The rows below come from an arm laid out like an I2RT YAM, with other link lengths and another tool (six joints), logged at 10 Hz.
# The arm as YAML. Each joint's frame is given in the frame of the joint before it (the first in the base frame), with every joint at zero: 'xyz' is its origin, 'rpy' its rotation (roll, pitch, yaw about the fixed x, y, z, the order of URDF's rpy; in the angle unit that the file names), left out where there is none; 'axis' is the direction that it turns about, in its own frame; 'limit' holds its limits. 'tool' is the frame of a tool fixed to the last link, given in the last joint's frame.
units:
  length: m
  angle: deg
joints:
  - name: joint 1
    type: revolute
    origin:
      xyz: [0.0, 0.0, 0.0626]
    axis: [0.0, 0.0, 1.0]
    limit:
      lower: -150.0
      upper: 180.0
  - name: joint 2
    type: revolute
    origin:
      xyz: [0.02, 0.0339, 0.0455]
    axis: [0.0, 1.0, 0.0]
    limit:
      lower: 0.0
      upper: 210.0
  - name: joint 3
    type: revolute
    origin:
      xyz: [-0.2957, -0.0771, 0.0]
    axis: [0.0, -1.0, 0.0]
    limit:
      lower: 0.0
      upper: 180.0
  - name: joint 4
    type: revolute
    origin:
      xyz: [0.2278, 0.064, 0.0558]
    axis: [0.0, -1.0, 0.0]
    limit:
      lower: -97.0
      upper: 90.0
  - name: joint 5
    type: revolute
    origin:
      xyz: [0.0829, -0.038, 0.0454]
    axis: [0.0, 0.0, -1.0]
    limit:
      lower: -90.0
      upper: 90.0
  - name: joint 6
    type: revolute
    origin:
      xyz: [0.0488, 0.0, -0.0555]
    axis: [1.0, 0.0, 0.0]
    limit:
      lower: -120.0
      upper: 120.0
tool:
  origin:
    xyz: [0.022, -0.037, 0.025]
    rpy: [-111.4, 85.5, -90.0]
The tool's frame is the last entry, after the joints.
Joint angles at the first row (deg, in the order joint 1, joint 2, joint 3, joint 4, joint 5, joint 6):
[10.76 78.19 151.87 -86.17 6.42 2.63]
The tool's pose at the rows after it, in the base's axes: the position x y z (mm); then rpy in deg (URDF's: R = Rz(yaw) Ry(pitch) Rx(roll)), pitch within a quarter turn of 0, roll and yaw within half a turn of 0:
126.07 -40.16 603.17 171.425 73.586 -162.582
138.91 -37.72 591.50 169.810 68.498 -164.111
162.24 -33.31 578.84 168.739 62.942 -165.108
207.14 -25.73 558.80 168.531 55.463 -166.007
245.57 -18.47 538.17 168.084 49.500 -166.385
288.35 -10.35 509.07 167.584 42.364 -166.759
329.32 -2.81 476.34 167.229 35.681 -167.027
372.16 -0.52 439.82 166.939 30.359 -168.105
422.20 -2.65 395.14 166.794 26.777 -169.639
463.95 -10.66 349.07 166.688 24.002 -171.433
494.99 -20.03 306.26 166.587 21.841 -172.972
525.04 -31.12 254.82 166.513 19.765 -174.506
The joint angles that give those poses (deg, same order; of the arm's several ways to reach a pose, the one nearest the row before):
[10.76 78.15 151.88 -89.82 6.43 2.61]
[10.76 79.92 151.86 -93.16 6.43 2.61]
[10.76 83.02 151.87 -95.63 6.46 2.61]
[10.77 88.56 150.94 -96.64 7.27 2.66]
[10.76 93.14 149.47 -96.55 7.31 2.63]
[10.76 98.65 147.81 -96.53 7.31 2.65]
[10.72 104.49 146.65 -96.23 7.31 2.66]
[9.82 110.83 145.80 -94.37 7.29 2.70]
[8.36 118.37 145.32 -89.93 7.29 2.70]
[6.61 125.45 145.32 -85.63 7.29 2.70]
[5.10 131.42 145.32 -81.82 7.27 2.70]
[3.60 138.08 145.31 -77.23 7.27 2.70]

